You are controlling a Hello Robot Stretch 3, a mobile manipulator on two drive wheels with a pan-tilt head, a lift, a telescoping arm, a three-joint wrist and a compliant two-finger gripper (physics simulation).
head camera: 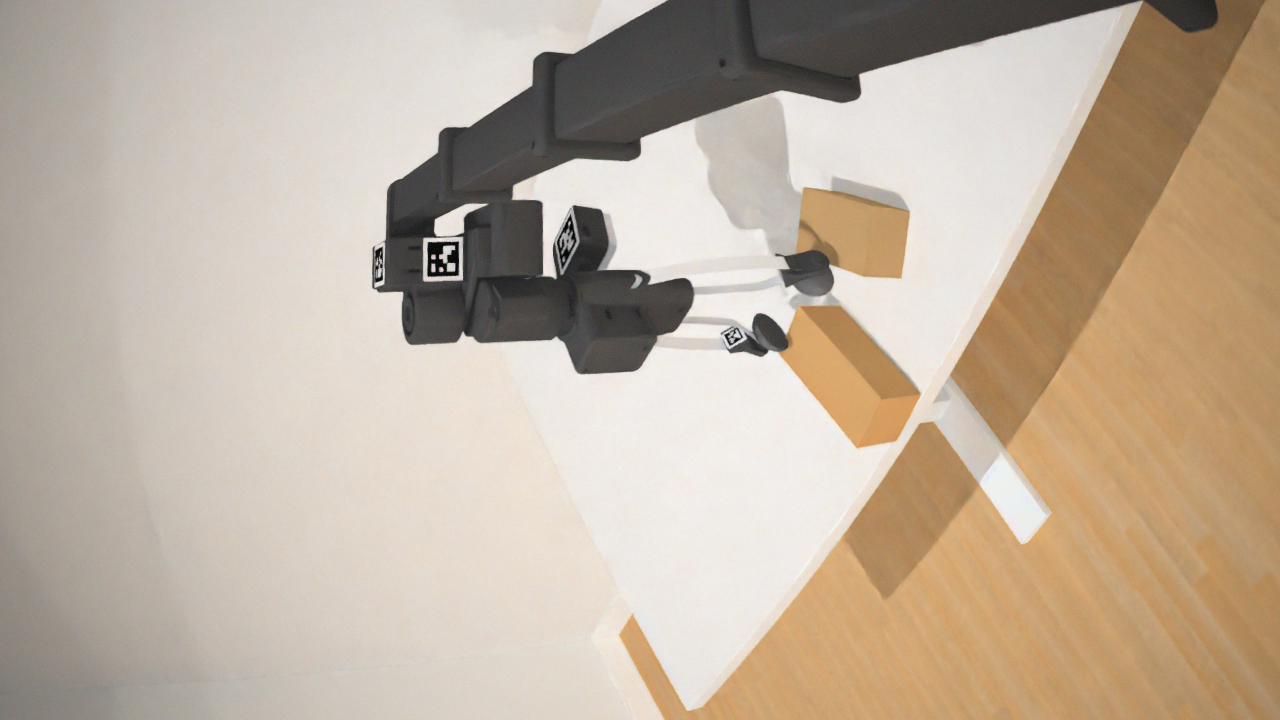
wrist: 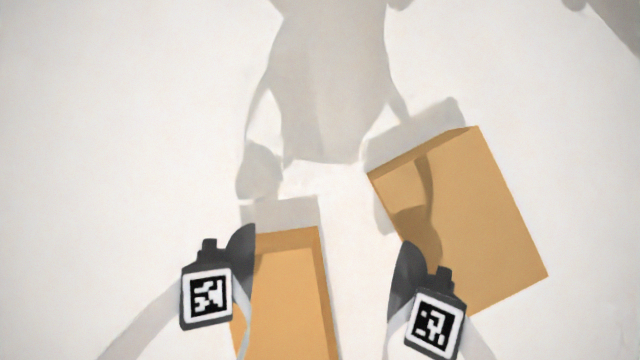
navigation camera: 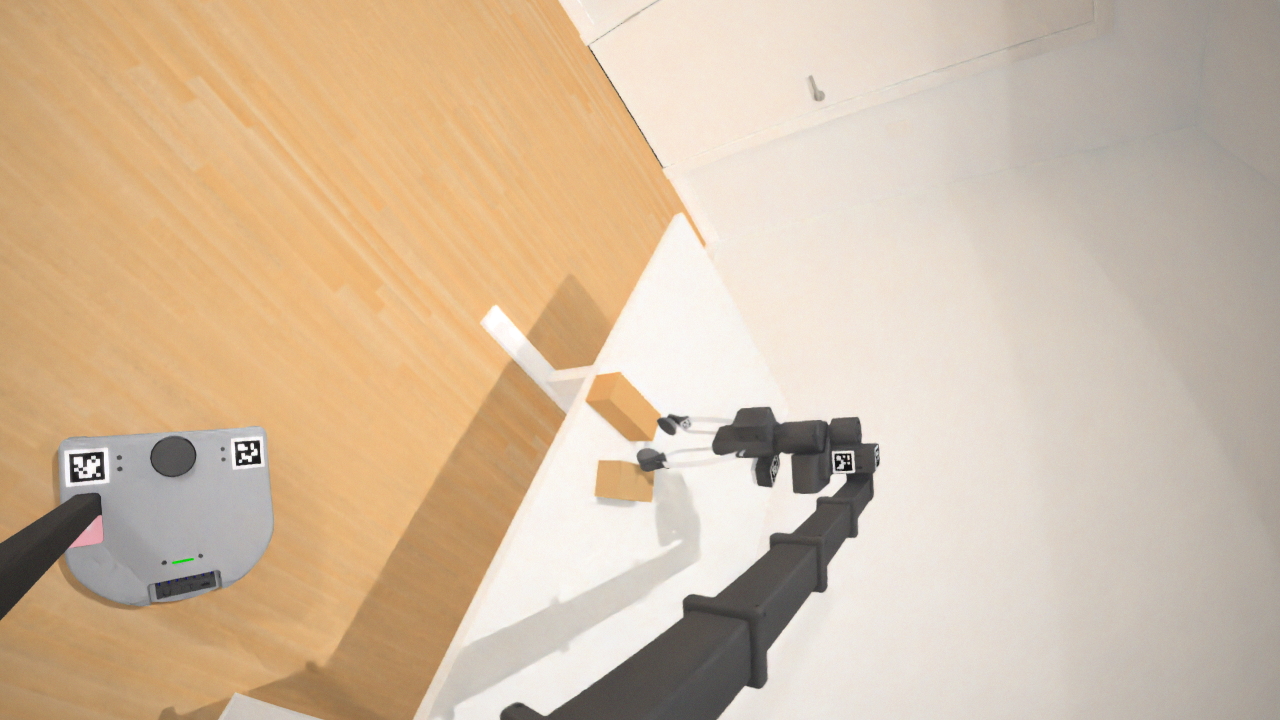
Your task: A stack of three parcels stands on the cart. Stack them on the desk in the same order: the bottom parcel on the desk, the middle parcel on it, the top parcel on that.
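Places are measured from the robot's base along level axes (x ahead, y left, z up), in millimetres.
Pixels of known places: gripper, fingertip midpoint: [head camera: 808, 304] [wrist: 326, 261] [navigation camera: 648, 442]; robot's base at its link origin: [navigation camera: 174, 454].
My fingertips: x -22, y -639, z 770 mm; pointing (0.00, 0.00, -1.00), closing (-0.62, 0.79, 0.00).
Observation:
Ahead of a thing's pixels: the offset from my fingertips to its top centre. Level surfaces: height alone.
A long, narrow orange-brown parcel @[26 mm left, 60 mm ahead, 3 mm up] [head camera: 845, 371] [navigation camera: 622, 404] [wrist: 287, 300] lies on the white desk @[50 mm down] [head camera: 671, 501] [navigation camera: 680, 313] [wrist: 100, 150] close to its edge. A shorter, wider tan parcel @[39 mm left, 62 mm back, 0 mm up] [head camera: 859, 232] [navigation camera: 604, 479] [wrist: 485, 210] lies beside it, turned at an angle, with a gap between them. My gripper [head camera: 789, 302] [navigation camera: 660, 442] [wrist: 326, 261] is open and empty, with its fingers above the desk. In the wrist view the left finger overlaps the narrow parcel and the right finger overlaps the wide parcel's near side. A third parcel and the cart cannot be made out.
The robot base [navigation camera: 179, 519] stands on the wooden floor @[771 mm down] [head camera: 1118, 501] [navigation camera: 313, 268] beyond the desk edge. A white desk foot [head camera: 1015, 501] [navigation camera: 505, 331] sticks out below that edge. My extended arm [head camera: 653, 89] [navigation camera: 662, 662] passes over the desk. A pale wall [head camera: 268, 492] [navigation camera: 1029, 358] stands behind it.

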